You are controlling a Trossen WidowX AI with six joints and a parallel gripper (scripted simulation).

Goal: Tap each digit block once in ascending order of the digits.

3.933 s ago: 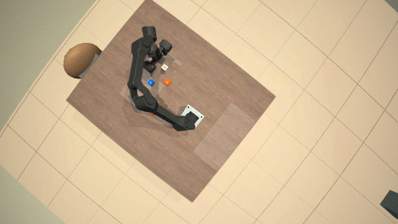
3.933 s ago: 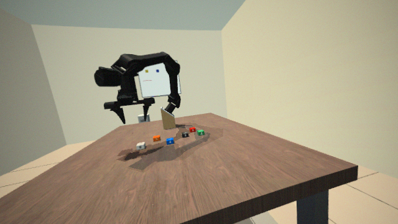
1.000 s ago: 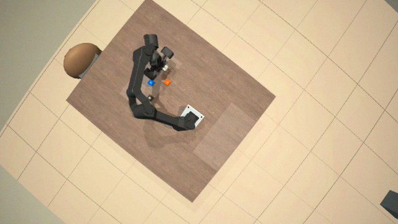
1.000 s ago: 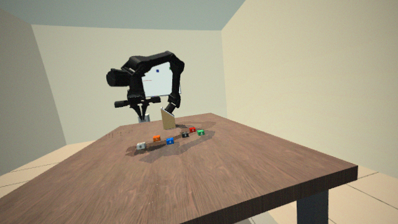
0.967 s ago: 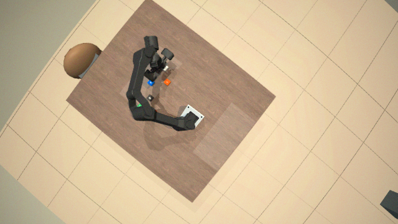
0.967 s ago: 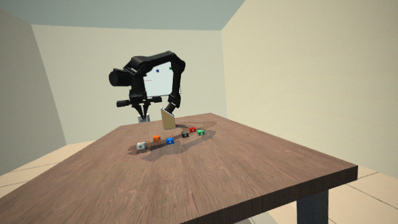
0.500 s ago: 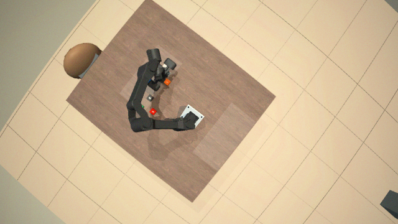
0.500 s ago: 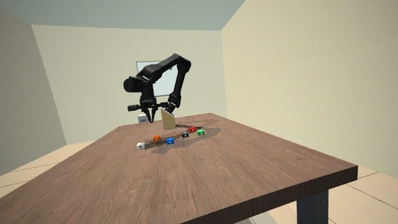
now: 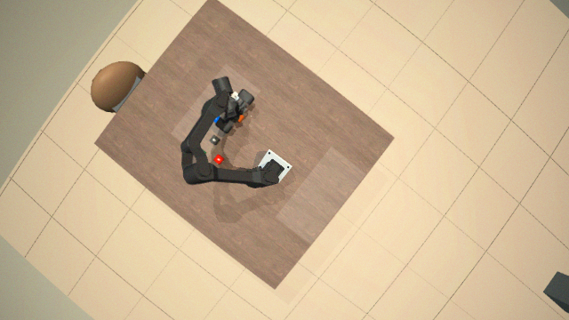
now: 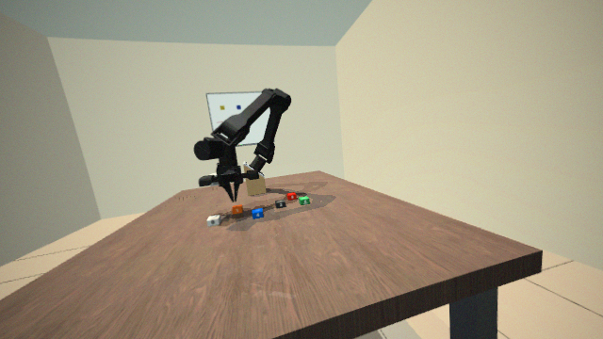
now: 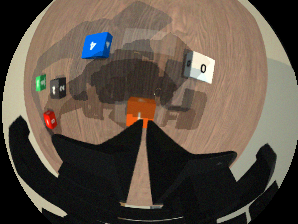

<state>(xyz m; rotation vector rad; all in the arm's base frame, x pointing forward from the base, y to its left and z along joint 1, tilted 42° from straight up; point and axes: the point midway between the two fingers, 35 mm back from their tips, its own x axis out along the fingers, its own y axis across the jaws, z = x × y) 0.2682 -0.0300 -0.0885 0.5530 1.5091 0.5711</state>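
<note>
Now: gripper tip 30 mm above the orange block and 10 mm to the right of it. Also, from my gripper tip: blue block (80 mm ahead, 70 mm to the left, 30 mm below); then black block (150 mm to the left, 30 mm below, 20 mm ahead); then white block (70 mm ahead, 60 mm to the right, 30 mm below).
</note>
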